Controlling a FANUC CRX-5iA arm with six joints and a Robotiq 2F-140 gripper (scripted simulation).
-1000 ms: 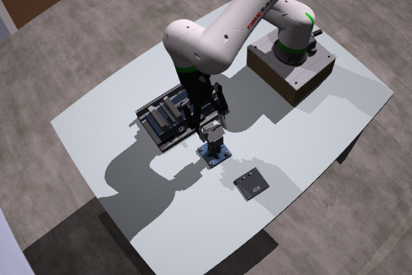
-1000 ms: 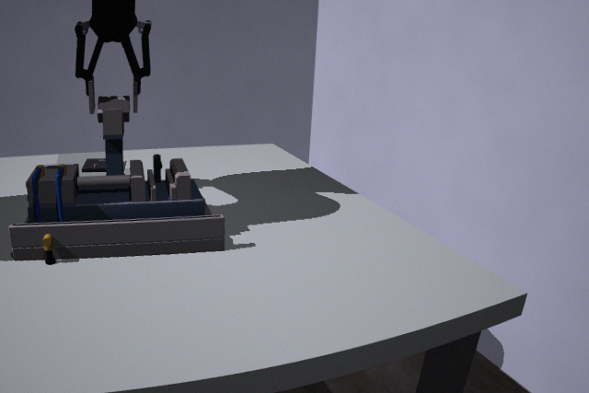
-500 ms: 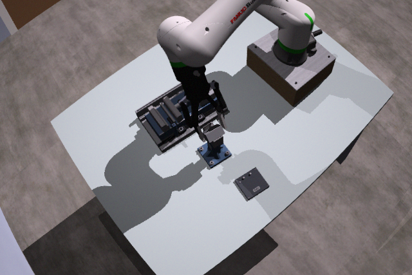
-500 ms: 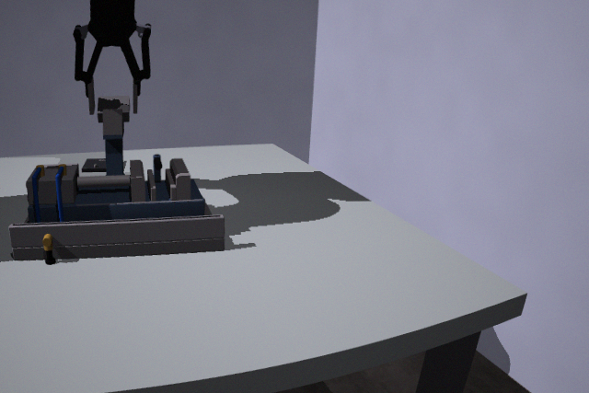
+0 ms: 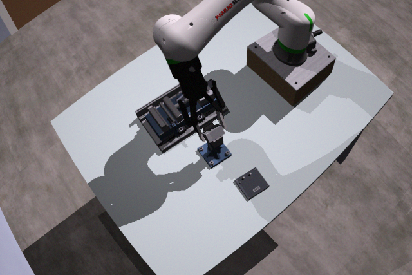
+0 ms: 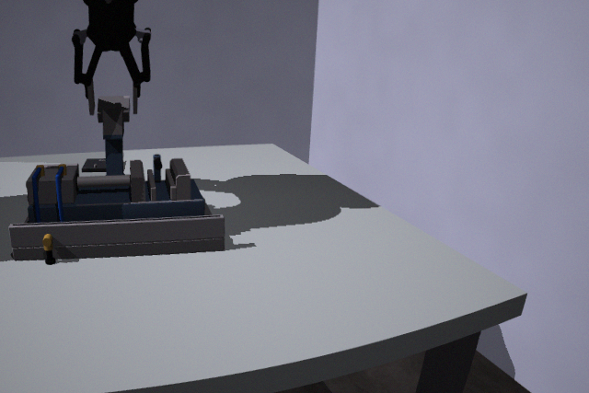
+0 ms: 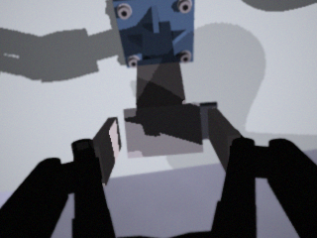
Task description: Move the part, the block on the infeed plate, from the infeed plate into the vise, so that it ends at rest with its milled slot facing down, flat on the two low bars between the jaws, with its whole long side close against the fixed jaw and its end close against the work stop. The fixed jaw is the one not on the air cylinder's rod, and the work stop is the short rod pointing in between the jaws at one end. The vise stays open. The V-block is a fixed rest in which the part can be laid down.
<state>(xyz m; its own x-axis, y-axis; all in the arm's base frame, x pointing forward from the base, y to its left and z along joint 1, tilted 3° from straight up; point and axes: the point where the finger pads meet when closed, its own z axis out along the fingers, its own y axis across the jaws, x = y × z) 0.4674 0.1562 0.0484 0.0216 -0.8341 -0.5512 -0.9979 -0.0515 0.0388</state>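
My gripper is now 30 mm above the part and 20 mm to the right of it. Also, from my hand: cylinder rod (190 mm to the right, 100 mm below, 10 mm ahead); blue work stop (120 mm below, 110 mm to the right, 90 mm ahead); black work stop (140 mm to the right, 90 mm below, 90 mm ahead).
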